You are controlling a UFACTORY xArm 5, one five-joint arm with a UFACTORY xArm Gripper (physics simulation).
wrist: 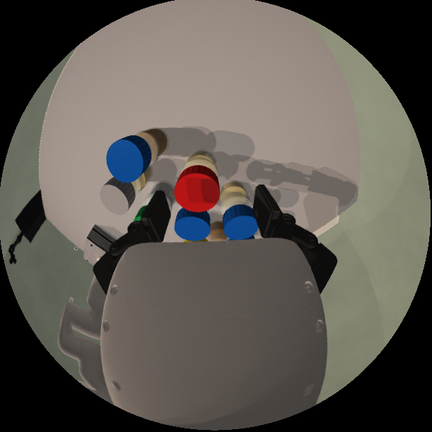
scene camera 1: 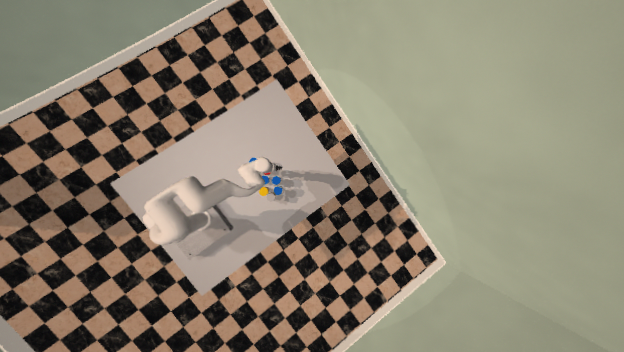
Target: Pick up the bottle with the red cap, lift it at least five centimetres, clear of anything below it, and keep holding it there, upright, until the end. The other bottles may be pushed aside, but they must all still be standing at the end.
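Pixels of known places: arm's base, origin of the base link: (scene camera 1: 200, 219).
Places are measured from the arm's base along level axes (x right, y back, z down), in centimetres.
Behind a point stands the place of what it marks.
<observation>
The bottle with the red cap (scene camera 1: 267, 173) @(x 0.8, y -50.3, z -3.7 cm) (wrist: 197, 190) stands upright on the pale table; in the scene view the arm partly hides it. My gripper (scene camera 1: 278, 167) @(x -1.0, y -53.0, z -6.5 cm) (wrist: 210, 199) is wide open and empty. In the wrist view the red cap shows between the two fingertips, nearer the left one; whether the fingers are level with the cap or above it I cannot tell. A blue-capped bottle (wrist: 192, 225) stands close to the red one, and another blue-capped bottle (wrist: 240, 222) stands beside the right finger.
A blue-capped bottle (scene camera 1: 253, 160) @(x -11.0, y -48.1, z -3.7 cm) (wrist: 128, 159) and a grey-capped bottle (wrist: 117, 194) stand at the left in the wrist view. A green cap (wrist: 141, 214) is partly hidden behind the left finger. A yellow-capped bottle (scene camera 1: 263, 191) @(x 8.6, y -41.5, z -3.7 cm) and a blue-capped bottle (scene camera 1: 278, 191) @(x 14.2, y -49.1, z -3.8 cm) stand farther back.
</observation>
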